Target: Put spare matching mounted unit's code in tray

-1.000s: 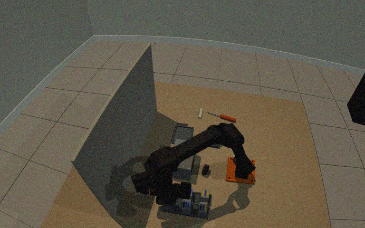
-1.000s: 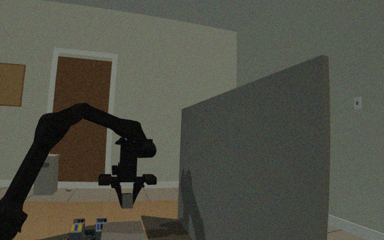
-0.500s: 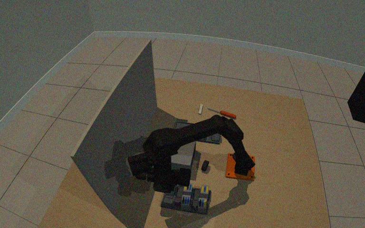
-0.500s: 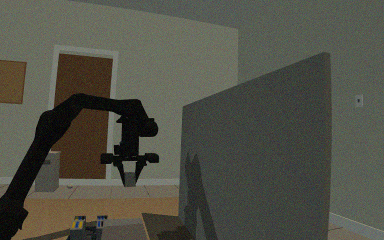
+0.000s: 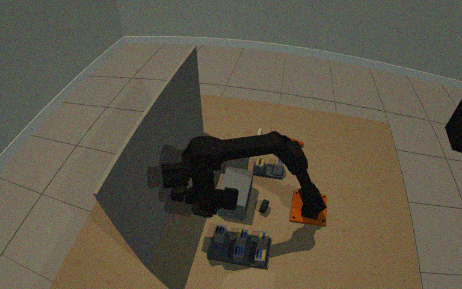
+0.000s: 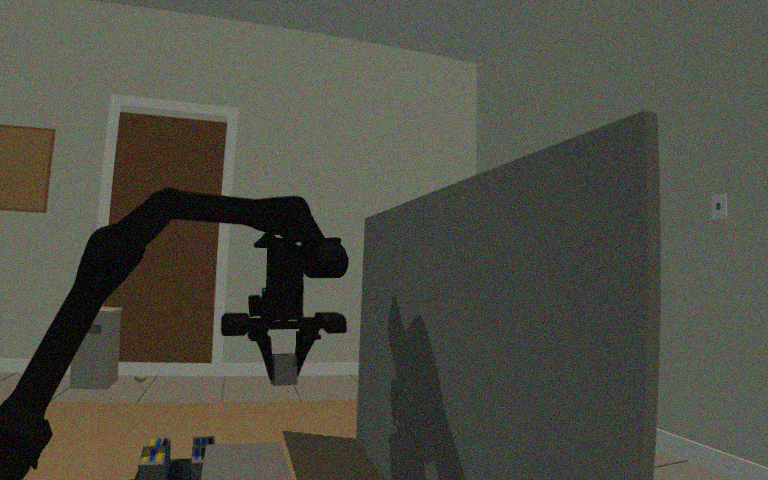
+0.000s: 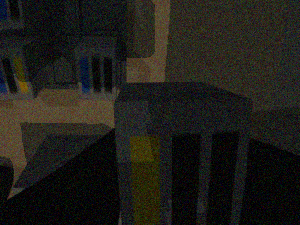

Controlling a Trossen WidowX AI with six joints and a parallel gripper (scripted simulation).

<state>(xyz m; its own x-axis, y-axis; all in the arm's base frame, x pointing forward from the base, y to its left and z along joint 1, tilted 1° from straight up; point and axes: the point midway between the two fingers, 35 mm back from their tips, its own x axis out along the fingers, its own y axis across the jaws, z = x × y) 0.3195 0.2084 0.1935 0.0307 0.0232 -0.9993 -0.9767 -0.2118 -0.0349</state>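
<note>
The rack lies 11 cm behind my gripper tip, 35 cm to the right of it and 16 cm below it. From my gripper tip the other things lie so: grey spare: 3 cm above; grey panel: 20 cm ahead, 13 cm to the right, 6 cm above.
</note>
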